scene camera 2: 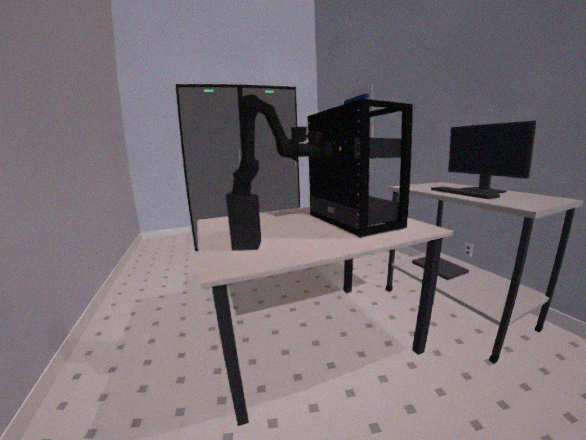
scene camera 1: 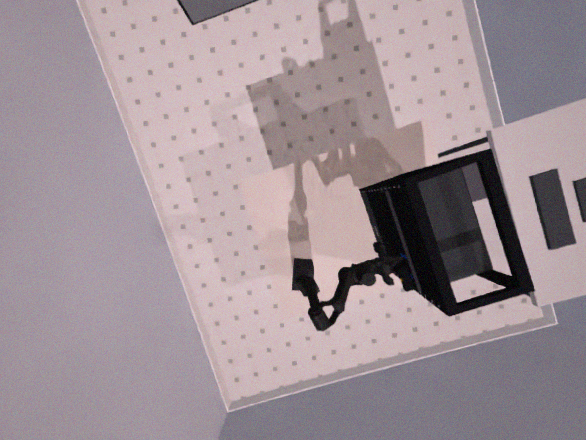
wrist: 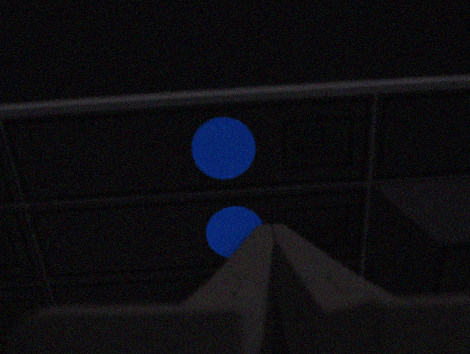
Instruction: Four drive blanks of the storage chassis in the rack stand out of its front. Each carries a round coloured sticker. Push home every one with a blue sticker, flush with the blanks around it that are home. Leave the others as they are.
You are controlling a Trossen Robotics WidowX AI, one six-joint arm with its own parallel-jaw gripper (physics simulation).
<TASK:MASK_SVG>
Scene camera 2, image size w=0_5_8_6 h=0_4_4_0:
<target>black rack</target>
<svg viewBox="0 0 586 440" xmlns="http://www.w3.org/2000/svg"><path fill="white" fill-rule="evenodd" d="M413 104L359 99L308 116L308 133L315 130L321 132L322 136L318 143L331 142L334 151L331 157L309 156L310 215L312 217L319 218L355 234L359 238L366 238L368 235L397 229L405 230L407 228ZM401 157L399 202L369 196L369 158ZM402 111L401 139L370 138L370 117ZM370 112L370 106L386 107L384 109Z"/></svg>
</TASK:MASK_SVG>
